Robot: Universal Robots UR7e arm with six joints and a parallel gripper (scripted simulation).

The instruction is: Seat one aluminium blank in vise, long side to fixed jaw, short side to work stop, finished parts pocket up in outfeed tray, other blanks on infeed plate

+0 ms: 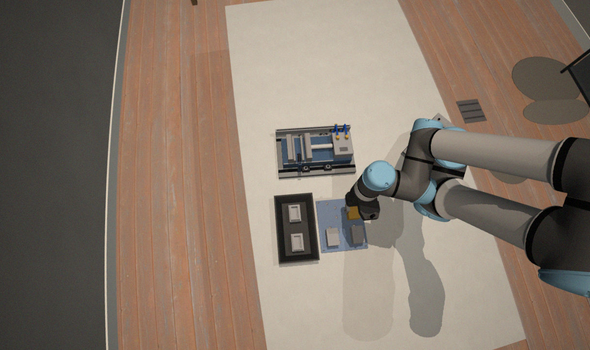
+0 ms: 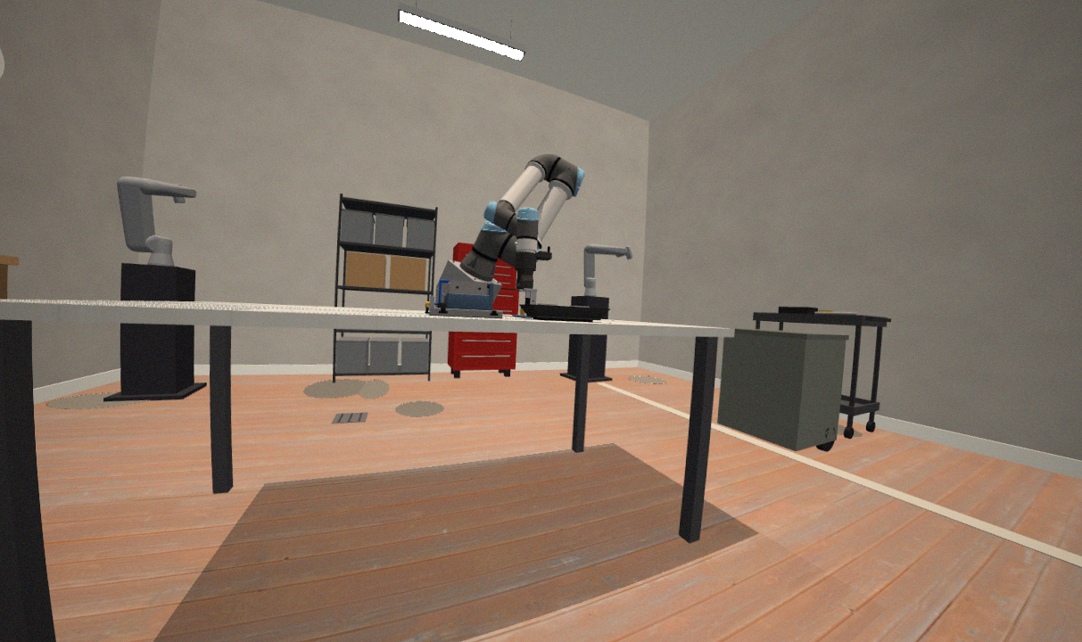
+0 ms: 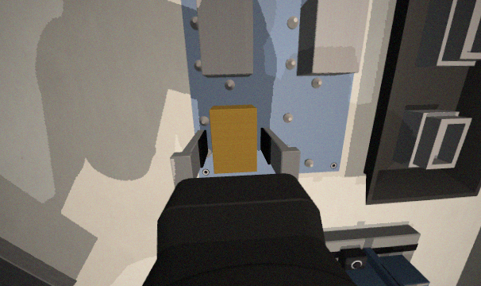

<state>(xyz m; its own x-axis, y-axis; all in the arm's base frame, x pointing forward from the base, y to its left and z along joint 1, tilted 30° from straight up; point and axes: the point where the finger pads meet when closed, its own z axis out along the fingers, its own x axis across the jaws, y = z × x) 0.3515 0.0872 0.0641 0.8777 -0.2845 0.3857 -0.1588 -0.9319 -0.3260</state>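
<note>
The brass blank lies 30 mm below my hand. Round my hand: blue infeed plate: 50 mm ahead, 30 mm to the left, 50 mm below; black work stop rod: 140 mm ahead, 230 mm to the right, 40 mm above; moving jaw: 100 mm ahead, 260 mm to the right, 20 mm above.
</note>
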